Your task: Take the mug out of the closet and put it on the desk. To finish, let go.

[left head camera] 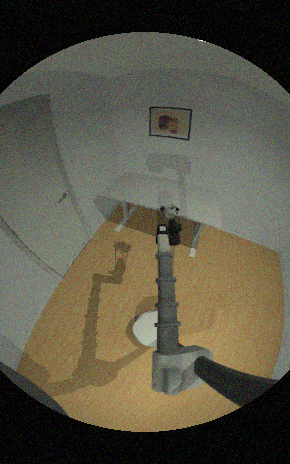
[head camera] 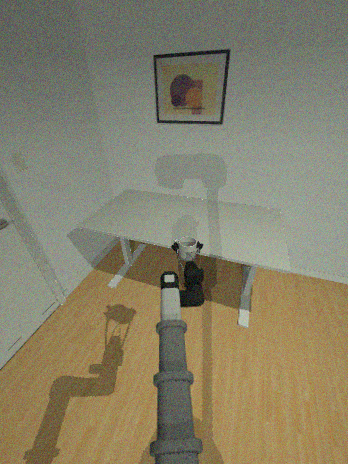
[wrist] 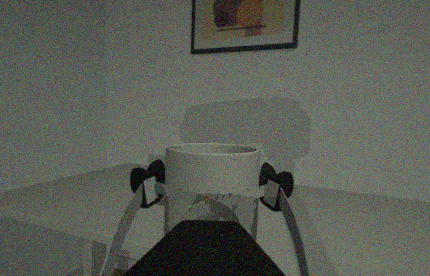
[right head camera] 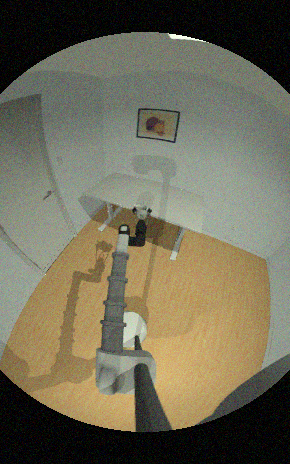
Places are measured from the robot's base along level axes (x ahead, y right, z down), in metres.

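Where they show: gripper, fingertip midpoint: (left head camera: 168,206) (head camera: 186,243) (right head camera: 141,208); robot's base at its link origin: (left head camera: 152,327) (right head camera: 127,328).
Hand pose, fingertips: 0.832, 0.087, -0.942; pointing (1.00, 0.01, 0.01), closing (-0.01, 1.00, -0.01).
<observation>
Each offset is from my fingertips to the top centre of the thing, as dx, dy, dz. "*": to the spot under its first point. Level surfaces: height alone.
A white mug {* -0.065, +0.001, -0.027} (head camera: 188,247) (wrist: 212,170) is held upright between the two fingertips of my gripper (head camera: 187,247) (wrist: 210,176). The gripper is shut on it, one black fingertip on each side. The mug also shows small in the left head view (left head camera: 171,211) and the right head view (right head camera: 142,212). In the head view the mug appears over the near edge of the white desk {dz +0.250} (head camera: 145,215) (left head camera: 125,192) (right head camera: 112,192). The dark wrist hides the lower part of the mug in the wrist view. The closet does not show.
A framed picture (head camera: 191,87) (wrist: 245,50) hangs on the wall behind the desk. A door {* +0.130, -1.199, -0.456} (left head camera: 30,165) (right head camera: 22,165) stands at the left. The desk's legs (head camera: 246,295) (left head camera: 195,240) stand on the wooden floor {dz +0.970} (head camera: 290,380). A white round object (left head camera: 145,329) (right head camera: 134,327) shows beside the arm's base.
</observation>
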